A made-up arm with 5 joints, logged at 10 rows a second.
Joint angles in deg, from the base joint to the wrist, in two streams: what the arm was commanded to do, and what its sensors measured. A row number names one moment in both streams.
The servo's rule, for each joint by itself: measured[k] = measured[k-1] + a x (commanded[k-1-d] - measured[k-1]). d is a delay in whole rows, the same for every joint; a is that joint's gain. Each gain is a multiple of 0.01, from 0.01 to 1. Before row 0 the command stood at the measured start. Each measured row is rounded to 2 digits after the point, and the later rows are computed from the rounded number. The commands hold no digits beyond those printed.
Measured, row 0:
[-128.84, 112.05, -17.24, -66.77, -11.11]
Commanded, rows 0 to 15:
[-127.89, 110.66, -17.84, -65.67, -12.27]
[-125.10, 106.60, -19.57, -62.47, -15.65]
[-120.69, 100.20, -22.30, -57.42, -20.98]
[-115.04, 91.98, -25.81, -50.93, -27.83]
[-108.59, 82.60, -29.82, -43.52, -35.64]
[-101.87, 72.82, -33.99, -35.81, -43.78]
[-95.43, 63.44, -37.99, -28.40, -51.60]
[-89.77, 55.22, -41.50, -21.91, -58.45]
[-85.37, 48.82, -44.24, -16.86, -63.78]
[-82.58, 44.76, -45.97, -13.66, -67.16]
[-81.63, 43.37, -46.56, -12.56, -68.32]
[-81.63, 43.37, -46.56, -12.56, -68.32]
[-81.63, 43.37, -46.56, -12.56, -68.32]
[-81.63, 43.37, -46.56, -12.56, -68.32]
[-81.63, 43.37, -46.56, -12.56, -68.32]
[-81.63, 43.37, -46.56, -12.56, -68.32]
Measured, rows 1 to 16:
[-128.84, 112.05, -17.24, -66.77, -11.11]
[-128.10, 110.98, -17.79, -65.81, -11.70]
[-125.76, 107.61, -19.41, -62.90, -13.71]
[-121.81, 101.90, -22.04, -58.13, -17.42]
[-116.53, 94.26, -25.47, -51.87, -22.73]
[-110.34, 85.28, -29.43, -44.61, -29.31]
[-103.73, 75.69, -33.58, -36.95, -36.69]
[-97.26, 66.26, -37.59, -29.51, -44.29]
[-91.42, 57.76, -41.15, -22.90, -51.51]
[-86.70, 50.88, -43.96, -17.65, -57.77]
[-83.49, 46.17, -45.79, -14.18, -62.56]
[-82.04, 44.01, -46.49, -12.77, -65.50]
[-81.72, 43.52, -46.55, -12.59, -66.94]
[-81.65, 43.40, -46.56, -12.56, -67.64]
[-81.63, 43.38, -46.56, -12.56, -67.99]
[-81.63, 43.37, -46.56, -12.56, -68.16]
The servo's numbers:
d 1
a 0.78 0.77 0.91 0.87 0.51

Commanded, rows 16 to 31:
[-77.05, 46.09, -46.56, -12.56, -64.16]
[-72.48, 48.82, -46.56, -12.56, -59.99]
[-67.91, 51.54, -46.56, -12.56, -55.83]
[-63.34, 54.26, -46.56, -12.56, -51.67]
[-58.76, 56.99, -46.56, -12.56, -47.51]
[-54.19, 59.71, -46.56, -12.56, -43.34]
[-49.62, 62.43, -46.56, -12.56, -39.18]
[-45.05, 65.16, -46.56, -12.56, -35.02]
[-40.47, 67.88, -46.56, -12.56, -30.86]
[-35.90, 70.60, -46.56, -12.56, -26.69]
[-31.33, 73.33, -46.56, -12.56, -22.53]
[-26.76, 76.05, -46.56, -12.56, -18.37]
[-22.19, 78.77, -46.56, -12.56, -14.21]
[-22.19, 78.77, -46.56, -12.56, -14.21]
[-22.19, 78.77, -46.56, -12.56, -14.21]
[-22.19, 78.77, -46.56, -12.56, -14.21]
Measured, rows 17 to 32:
[-81.63, 43.37, -46.56, -12.56, -68.24]
[-78.06, 45.46, -46.56, -12.56, -66.16]
[-73.71, 48.05, -46.56, -12.56, -63.01]
[-69.19, 50.74, -46.56, -12.56, -59.35]
[-64.63, 53.45, -46.56, -12.56, -55.43]
[-60.05, 56.18, -46.56, -12.56, -51.39]
[-55.48, 58.90, -46.56, -12.56, -47.28]
[-50.91, 61.62, -46.56, -12.56, -43.15]
[-46.34, 64.35, -46.56, -12.56, -39.00]
[-41.76, 67.07, -46.56, -12.56, -34.85]
[-37.19, 69.79, -46.56, -12.56, -30.69]
[-32.62, 72.52, -46.56, -12.56, -26.53]
[-28.05, 75.24, -46.56, -12.56, -22.37]
[-23.48, 77.96, -46.56, -12.56, -18.21]
[-22.47, 78.58, -46.56, -12.56, -16.17]
[-22.25, 78.73, -46.56, -12.56, -15.17]

